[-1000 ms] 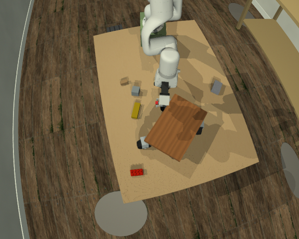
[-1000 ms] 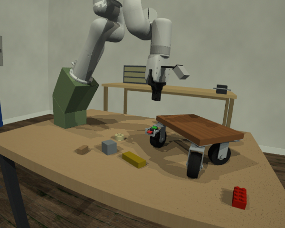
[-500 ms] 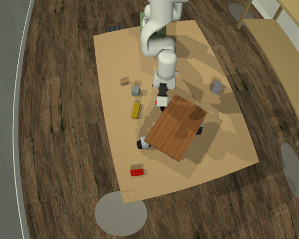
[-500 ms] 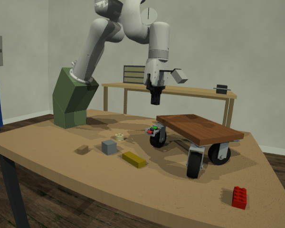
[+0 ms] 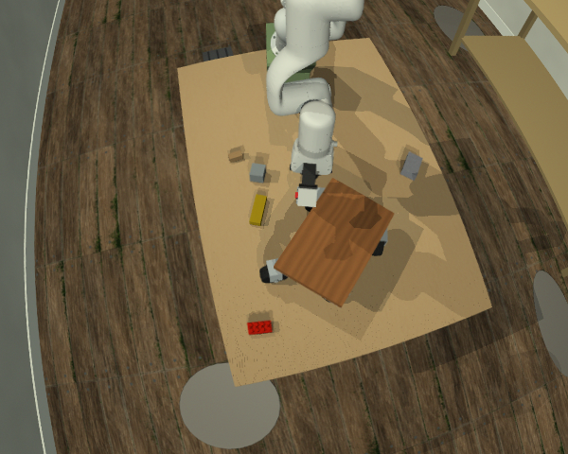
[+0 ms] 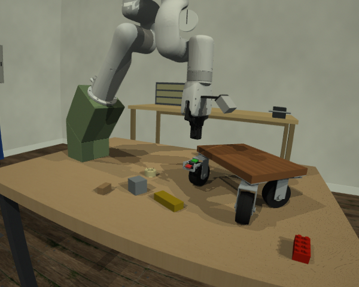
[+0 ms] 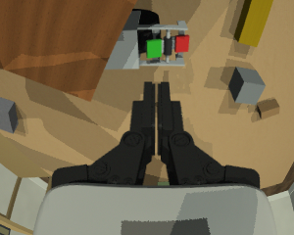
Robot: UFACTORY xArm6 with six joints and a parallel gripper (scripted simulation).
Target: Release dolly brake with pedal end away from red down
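The brake pedal is 100 mm below my hand and 10 mm to the right of it. The rest, counted from my hand: cream ring 180 mm behind, 170 mm below, 20 mm to the left; yellow block 170 mm below, 140 mm to the right, 10 mm behind; grey cube 160 mm below, 130 mm behind, 120 mm to the right.
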